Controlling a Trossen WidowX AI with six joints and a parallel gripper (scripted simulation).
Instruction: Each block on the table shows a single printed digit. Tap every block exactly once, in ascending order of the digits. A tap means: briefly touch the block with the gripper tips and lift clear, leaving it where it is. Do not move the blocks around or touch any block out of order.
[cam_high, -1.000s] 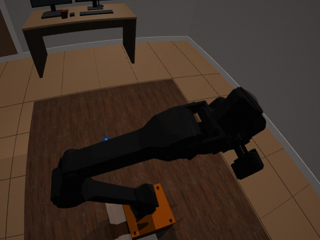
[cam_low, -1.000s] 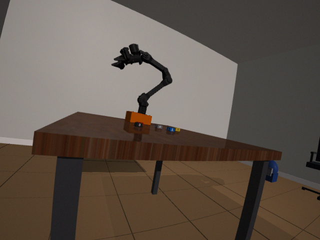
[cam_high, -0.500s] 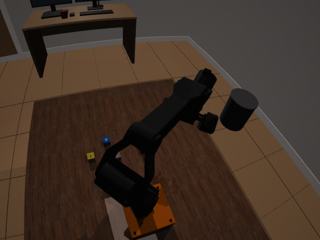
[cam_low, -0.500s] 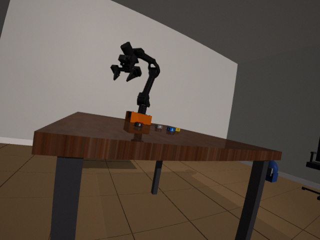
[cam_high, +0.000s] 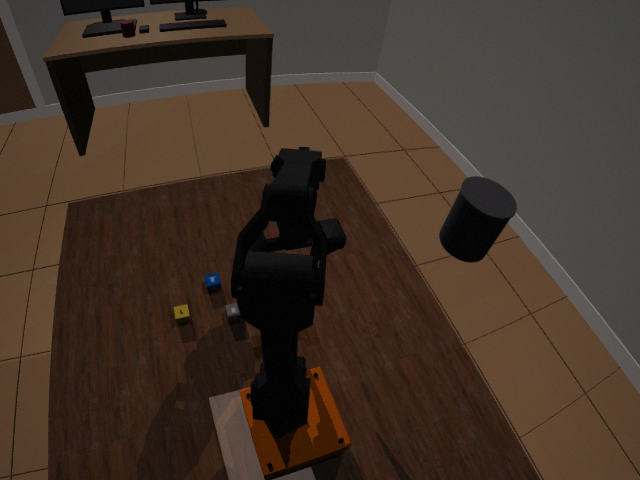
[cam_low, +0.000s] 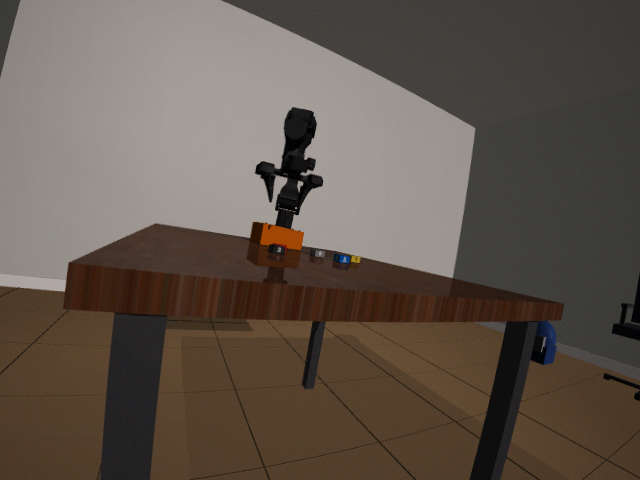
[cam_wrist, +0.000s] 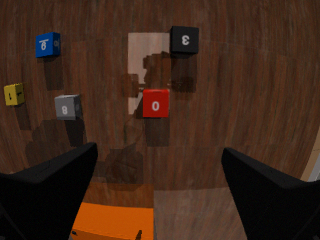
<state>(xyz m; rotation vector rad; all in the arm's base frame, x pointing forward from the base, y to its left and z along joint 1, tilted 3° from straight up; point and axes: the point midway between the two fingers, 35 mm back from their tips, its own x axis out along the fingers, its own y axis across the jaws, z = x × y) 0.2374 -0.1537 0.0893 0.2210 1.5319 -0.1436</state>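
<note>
My gripper tip is 120 mm above the red block. From my gripper tip the other things lie so: blue block 140 mm to the left, 120 mm below, 120 mm ahead; black block 120 mm below, 80 mm ahead, 50 mm to the right; grey block 130 mm to the left, 120 mm below, 20 mm ahead.
</note>
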